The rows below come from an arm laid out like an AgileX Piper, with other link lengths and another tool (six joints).
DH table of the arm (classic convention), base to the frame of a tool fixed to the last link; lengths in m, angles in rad. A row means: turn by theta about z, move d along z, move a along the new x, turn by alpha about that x. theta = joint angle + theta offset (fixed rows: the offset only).
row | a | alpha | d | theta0
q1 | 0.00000 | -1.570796 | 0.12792 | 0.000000
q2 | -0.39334 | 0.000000 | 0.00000 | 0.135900
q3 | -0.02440 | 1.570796 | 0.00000 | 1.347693
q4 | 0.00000 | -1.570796 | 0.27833 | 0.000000
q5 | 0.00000 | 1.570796 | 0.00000 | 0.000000
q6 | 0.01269 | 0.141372 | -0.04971 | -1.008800
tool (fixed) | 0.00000 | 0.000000 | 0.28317 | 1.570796
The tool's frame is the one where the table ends.
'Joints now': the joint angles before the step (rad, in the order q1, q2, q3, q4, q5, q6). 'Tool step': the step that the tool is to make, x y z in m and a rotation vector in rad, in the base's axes. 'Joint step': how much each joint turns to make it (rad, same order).
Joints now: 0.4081, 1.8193, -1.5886, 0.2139, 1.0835, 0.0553
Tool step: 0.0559, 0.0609, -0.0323, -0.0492, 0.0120, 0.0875
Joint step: 0.0663, 0.2429, -0.3045, -0.0422, 0.0949, 0.0017
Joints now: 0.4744, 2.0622, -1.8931, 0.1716, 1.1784, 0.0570
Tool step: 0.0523, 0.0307, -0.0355, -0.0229, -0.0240, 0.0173
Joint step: 0.0149, 0.2005, -0.2571, -0.0340, 0.0455, 0.0068
